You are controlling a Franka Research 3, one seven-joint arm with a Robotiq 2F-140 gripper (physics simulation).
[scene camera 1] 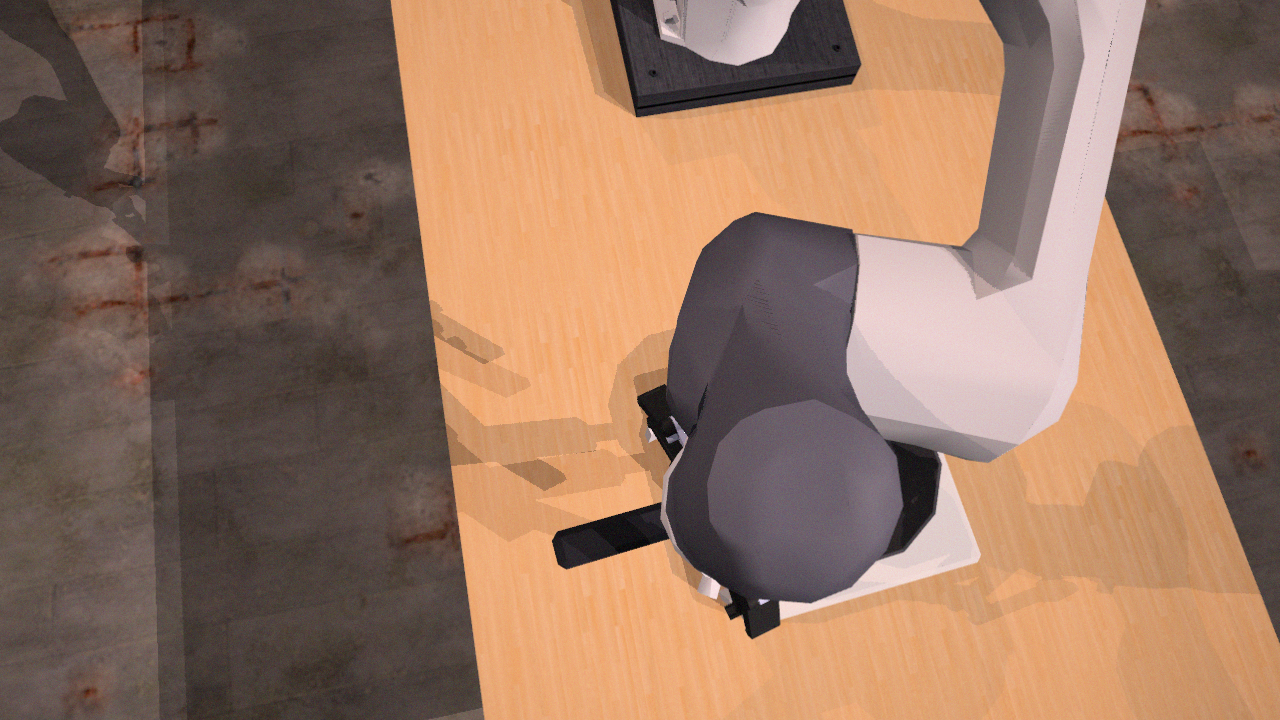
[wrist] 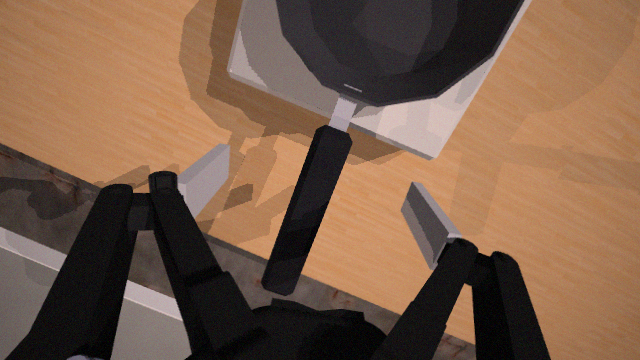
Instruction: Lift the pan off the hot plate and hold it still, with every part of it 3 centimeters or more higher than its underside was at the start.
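Note:
A dark round pan (scene camera 1: 918, 501) (wrist: 390, 45) sits on the white hot plate (scene camera 1: 948, 541) (wrist: 420, 137). Its black handle (scene camera 1: 608, 535) (wrist: 311, 205) sticks out past the plate's edge, over the table. In the wrist view my gripper (wrist: 319, 179) is wide open, with one pale fingertip pad on each side of the handle and a gap on both sides. The handle runs between the fingers, touching neither. In the scene view the arm's wrist covers much of the pan, and parts of both black fingers show beyond it.
The wooden table (scene camera 1: 537, 223) (wrist: 565, 210) carries the hot plate and the black robot base plate (scene camera 1: 742, 87) at the top of the scene view. The table's edge runs past the handle's end in the wrist view. The arm's grey and white links hang over the table.

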